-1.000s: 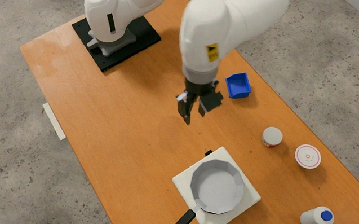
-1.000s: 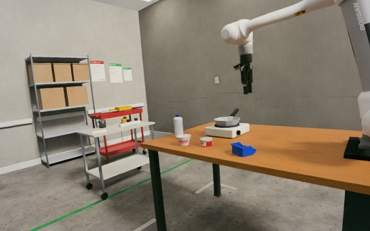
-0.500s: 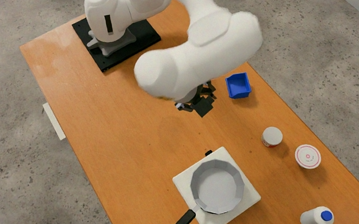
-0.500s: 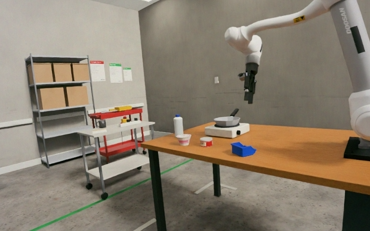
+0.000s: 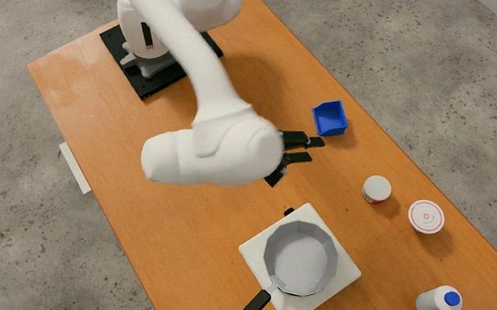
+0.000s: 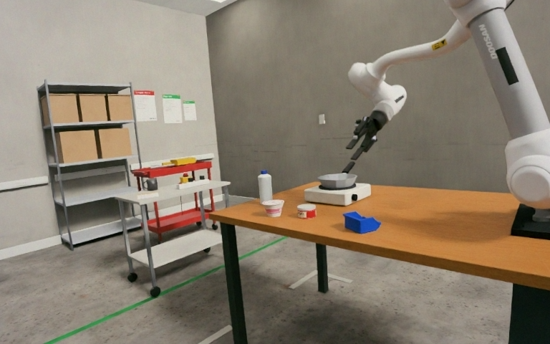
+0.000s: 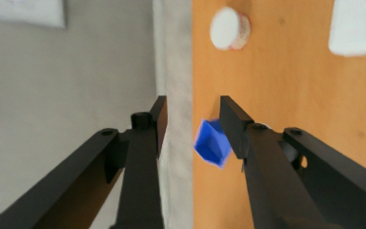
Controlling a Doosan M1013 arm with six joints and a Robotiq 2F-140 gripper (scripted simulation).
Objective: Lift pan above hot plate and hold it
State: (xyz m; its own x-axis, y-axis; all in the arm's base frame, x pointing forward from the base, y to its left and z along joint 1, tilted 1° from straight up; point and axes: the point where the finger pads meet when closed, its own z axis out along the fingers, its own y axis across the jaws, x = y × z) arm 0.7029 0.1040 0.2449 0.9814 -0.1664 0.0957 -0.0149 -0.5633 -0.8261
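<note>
Now: the grey pan 20 cm to the right of my hand, 19 cm ahead of it and 16 cm below it. Also, from my hand: blue bin 24 cm below, 22 cm to the left, 12 cm behind; bottle 46 cm ahead, 18 cm below, 7 cm to the left; white hot plate 23 cm below, 16 cm ahead, 15 cm to the right.
</note>
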